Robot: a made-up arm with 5 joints.
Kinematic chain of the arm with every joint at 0, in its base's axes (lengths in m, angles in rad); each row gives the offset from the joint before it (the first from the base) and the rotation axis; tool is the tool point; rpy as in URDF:
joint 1: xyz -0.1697 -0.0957 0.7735 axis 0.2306 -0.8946 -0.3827
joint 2: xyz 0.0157 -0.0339 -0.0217 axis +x
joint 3: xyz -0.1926 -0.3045 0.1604 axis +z
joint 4: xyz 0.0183 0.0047 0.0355 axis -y
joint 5: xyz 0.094 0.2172 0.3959 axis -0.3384 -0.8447 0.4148
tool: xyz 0.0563 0.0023 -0.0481 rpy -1.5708 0 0
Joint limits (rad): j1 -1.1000..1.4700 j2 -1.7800..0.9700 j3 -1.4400..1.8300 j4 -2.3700..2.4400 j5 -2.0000..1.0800
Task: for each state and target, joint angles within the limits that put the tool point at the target. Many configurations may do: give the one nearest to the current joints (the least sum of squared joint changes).
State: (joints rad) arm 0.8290 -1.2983 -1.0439 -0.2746 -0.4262
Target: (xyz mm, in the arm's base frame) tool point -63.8 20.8 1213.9
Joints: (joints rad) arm 0.4310 -1.2402 -0.5316 -0.8070 -0.4121
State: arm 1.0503 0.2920 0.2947 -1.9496 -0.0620
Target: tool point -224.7 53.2 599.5
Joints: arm 1.0978 0.3890 1.0582 -1.8916 0.0369
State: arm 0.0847 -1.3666 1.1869 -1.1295 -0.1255
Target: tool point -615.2 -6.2 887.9
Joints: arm -0.3407 -1.2246 1.6923 -1.2417 -0.1604
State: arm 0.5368 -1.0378 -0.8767 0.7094 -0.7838
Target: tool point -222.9 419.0 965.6
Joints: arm 0.4846 -1.4320 -0.5746 0.5164 0.0681
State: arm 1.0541 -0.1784 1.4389 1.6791 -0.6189
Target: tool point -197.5 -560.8 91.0
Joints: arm 1.3401 0.6324 1.8300 1.7953 -0.4305
